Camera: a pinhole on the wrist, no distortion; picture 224 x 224 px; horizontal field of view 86.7 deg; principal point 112.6 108.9 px. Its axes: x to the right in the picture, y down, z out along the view. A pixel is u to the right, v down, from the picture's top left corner.
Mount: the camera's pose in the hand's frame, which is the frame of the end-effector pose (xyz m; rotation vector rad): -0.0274 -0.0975 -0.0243 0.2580 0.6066 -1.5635
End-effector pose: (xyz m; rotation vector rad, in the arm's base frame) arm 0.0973 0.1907 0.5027 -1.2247 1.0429 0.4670
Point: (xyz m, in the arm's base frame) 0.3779 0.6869 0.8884
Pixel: 83.0 17.7
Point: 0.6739 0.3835 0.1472
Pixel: 68.6 211.4
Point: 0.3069 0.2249 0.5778
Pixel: 116.1 125.8
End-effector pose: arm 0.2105 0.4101 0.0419 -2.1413 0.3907 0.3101
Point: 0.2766 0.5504 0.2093
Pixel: 213.1 101.1
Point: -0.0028 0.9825 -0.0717
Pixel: 50.9 20.4
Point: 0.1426 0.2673 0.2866
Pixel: behind the camera
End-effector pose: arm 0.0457 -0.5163 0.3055 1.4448 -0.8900 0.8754
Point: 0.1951 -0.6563 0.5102
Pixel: outside the picture
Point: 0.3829 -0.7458 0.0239
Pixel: 155.3 66.0
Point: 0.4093 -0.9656 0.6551
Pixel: 58.5 200.6
